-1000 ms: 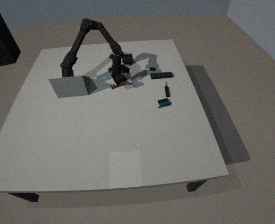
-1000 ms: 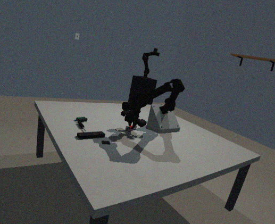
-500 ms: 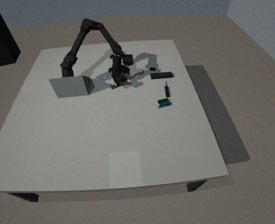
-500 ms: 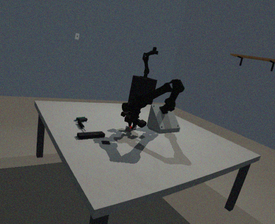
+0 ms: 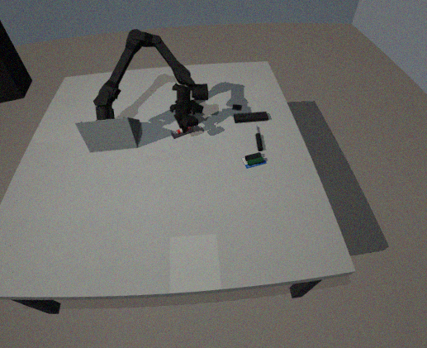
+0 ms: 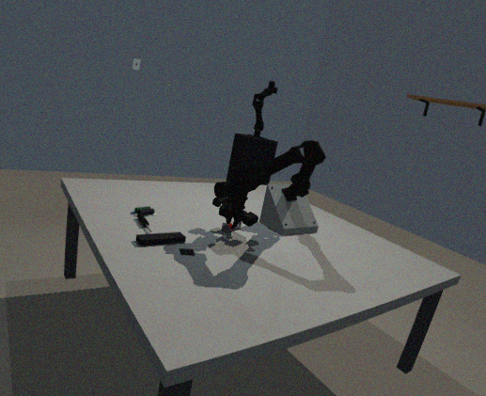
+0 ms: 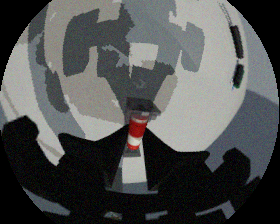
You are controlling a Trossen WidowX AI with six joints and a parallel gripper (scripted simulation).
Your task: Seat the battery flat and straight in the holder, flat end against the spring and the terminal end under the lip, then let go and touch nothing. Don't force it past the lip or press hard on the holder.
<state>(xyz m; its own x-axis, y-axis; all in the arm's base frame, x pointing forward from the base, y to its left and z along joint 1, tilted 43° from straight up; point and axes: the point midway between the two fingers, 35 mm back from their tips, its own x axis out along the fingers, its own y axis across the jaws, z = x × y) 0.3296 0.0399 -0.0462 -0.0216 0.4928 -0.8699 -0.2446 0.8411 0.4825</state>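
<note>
Now: the battery 1 cm above my gripper tip. The rest, counted from my gripper tip: small black chip: 29 cm ahead, 12 cm to the left, 1 cm below; long black bar: 33 cm ahead, 2 cm to the left, 1 cm above; dark screwdriver: 32 cm ahead, 11 cm to the right.
</note>
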